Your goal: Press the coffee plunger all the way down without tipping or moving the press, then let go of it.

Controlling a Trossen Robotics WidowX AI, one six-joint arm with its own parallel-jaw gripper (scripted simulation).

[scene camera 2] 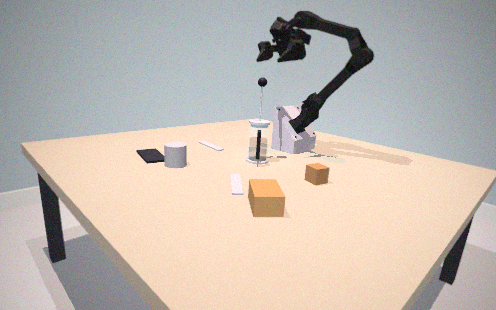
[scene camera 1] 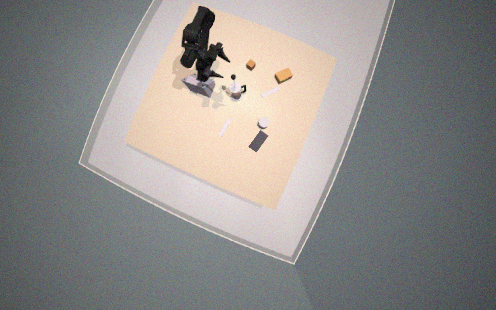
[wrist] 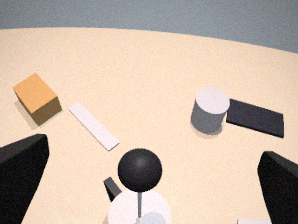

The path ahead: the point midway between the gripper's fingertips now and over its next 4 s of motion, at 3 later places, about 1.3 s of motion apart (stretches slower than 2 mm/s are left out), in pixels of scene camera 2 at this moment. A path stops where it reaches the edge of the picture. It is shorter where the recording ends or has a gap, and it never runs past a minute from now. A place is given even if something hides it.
The gripper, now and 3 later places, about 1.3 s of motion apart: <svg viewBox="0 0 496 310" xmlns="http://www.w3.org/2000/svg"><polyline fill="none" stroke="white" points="267,60 261,81 258,89 254,108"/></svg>
